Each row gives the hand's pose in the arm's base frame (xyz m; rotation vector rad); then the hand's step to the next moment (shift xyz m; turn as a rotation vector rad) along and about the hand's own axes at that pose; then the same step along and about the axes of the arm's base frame.
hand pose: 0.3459 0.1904 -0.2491 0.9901 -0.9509 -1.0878
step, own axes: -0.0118 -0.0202 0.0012 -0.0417 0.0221 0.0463
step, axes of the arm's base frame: -0.0085 0.0079 -0.0204 -0.0466 0.0370 0.0288
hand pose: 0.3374 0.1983 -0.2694 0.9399 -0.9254 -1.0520
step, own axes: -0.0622 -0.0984 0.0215 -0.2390 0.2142 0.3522
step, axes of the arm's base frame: -0.0618 0.0344 -0.0949 -0.3239 0.2161 0.2747
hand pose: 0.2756 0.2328 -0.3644 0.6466 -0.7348 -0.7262
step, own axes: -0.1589 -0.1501 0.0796 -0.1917 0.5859 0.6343
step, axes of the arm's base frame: -0.1981 0.0138 -0.1211 -0.3869 0.3224 0.7272
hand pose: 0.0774 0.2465 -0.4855 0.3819 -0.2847 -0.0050
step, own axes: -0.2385 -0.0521 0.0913 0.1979 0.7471 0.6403
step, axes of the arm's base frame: -0.2516 -0.0680 -0.0032 -0.0223 0.4472 0.8982
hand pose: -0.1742 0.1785 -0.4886 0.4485 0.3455 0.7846
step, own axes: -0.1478 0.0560 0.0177 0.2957 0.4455 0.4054
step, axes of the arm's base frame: -0.1229 -0.0790 0.0629 0.1148 0.3920 0.5324
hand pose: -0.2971 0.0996 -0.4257 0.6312 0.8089 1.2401
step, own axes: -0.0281 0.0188 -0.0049 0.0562 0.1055 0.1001
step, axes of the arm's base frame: -0.0180 -0.0232 0.0174 0.0289 0.0794 0.1310
